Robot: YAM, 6 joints.
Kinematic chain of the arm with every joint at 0, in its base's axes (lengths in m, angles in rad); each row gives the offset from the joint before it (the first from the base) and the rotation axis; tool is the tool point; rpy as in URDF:
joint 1: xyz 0 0 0.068 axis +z
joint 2: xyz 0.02 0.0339 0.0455 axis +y
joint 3: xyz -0.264 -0.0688 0 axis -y
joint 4: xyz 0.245 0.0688 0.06 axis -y
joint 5: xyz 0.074 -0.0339 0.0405 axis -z
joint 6: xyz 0.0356 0 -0.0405 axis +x
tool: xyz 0 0 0 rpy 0 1.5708 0
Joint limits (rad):
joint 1: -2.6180..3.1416
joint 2: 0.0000..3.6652
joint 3: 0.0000..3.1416
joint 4: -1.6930..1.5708
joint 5: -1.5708..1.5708
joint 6: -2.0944..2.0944
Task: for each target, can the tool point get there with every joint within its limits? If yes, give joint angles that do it. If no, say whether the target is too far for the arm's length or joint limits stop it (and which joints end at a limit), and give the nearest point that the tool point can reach.
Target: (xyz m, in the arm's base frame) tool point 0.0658 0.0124 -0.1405
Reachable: yes | joints 0.2980 3.0662 0.7523 -0.3201 0.2103 1.7748
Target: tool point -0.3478 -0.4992 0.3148
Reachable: yes | joints -2.1815 2.8485 2.8721 0.5475 -0.0376 -1.5706
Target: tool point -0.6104 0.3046 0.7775
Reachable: no: too far | nearest point -0.4133 0.2063 0.5566 | short by 0.312 m
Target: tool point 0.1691 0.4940 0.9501
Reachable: no: too far | nearest point 0.1108 0.3236 0.6501 | short by 0.350 m
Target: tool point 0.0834 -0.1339 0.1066
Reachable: yes | joints -0.8147 1.6150 0.5208 -0.9648 1.0687 -1.3023
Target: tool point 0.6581 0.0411 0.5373
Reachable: no: too far | nearest point 0.5406 0.0338 0.4593 | short by 0.141 m
